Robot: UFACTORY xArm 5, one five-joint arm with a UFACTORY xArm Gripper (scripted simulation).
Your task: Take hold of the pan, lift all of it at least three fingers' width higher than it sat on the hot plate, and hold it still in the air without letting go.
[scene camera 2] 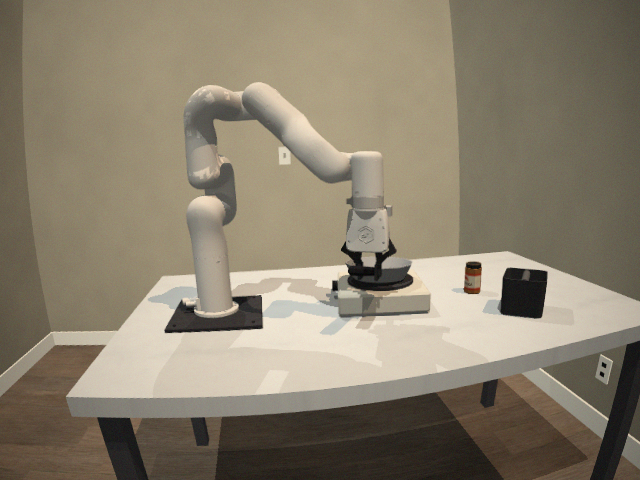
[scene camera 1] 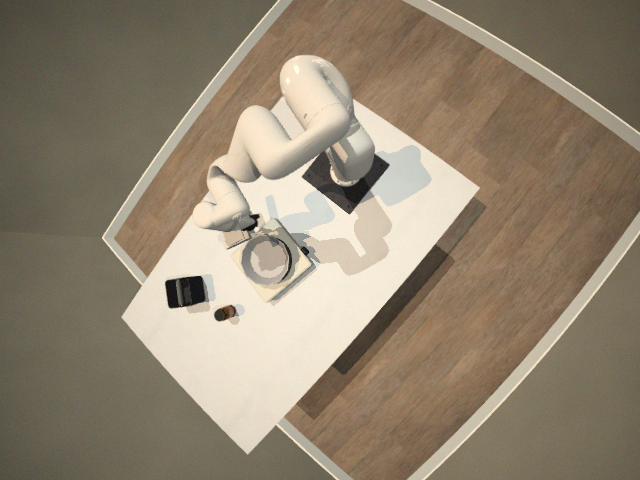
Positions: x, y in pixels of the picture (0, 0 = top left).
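Scene:
Black box visible in scene camera 1 (174, 287) and in scene camera 2 (519, 297).

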